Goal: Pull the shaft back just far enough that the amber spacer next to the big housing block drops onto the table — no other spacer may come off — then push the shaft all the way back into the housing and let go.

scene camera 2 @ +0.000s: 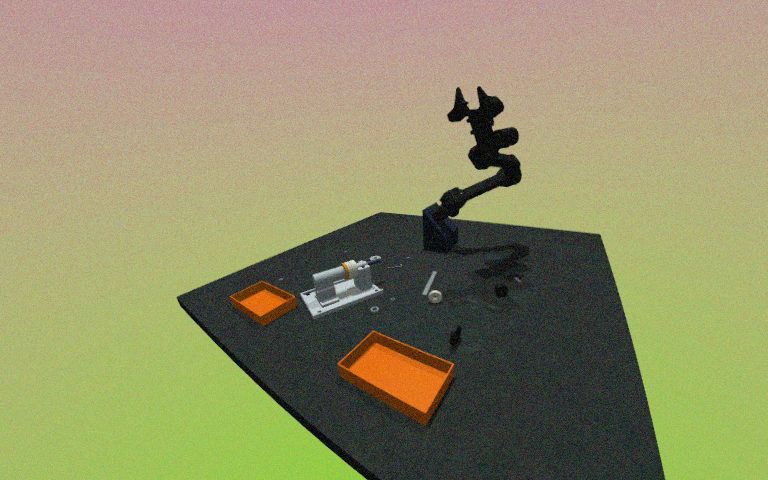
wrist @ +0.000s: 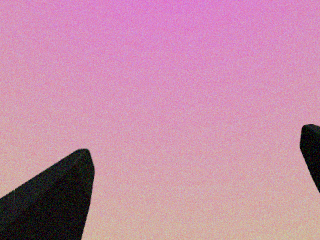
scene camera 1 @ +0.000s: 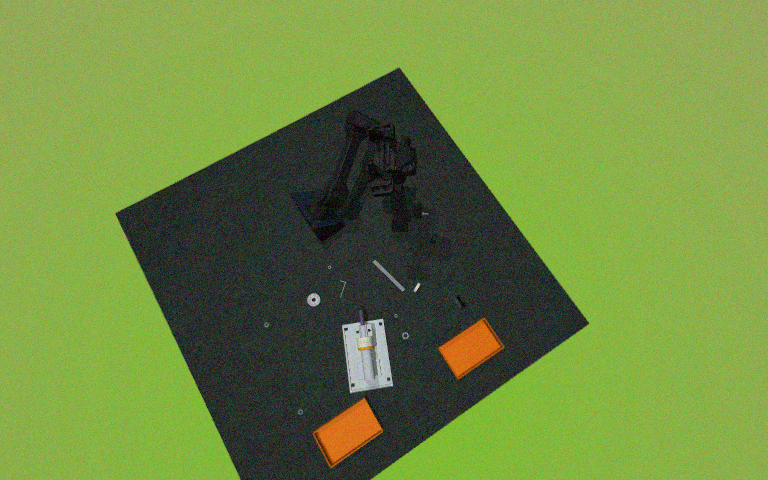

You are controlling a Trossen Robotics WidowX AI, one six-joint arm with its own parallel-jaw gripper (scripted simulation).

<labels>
same spot on baseplate: (scene camera 1: 367,369) = (scene camera 2: 322,272)
</labels>
